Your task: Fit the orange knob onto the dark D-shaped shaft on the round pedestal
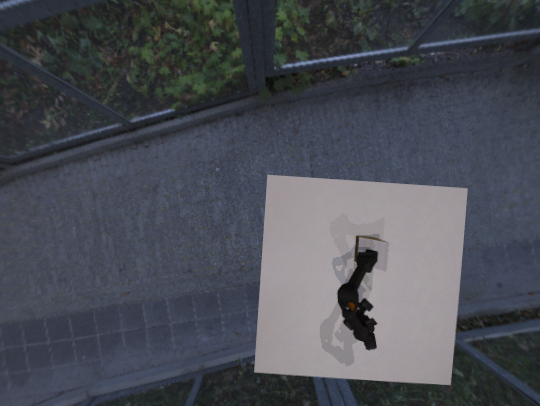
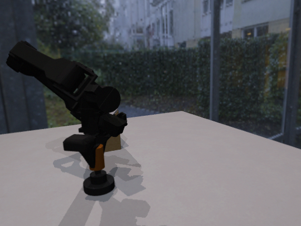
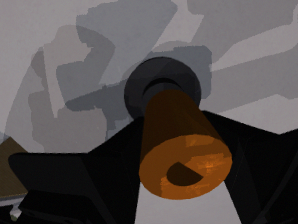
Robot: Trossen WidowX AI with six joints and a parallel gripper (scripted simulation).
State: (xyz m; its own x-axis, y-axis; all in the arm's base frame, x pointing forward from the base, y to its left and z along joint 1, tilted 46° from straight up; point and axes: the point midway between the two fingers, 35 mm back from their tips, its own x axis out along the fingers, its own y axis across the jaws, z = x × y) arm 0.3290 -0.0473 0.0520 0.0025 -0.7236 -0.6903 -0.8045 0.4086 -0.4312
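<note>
Now: the dark round pedestal 4 cm below my gripper tip. The rest, counted from my gripper tip: orange knob 2 cm above.
</note>
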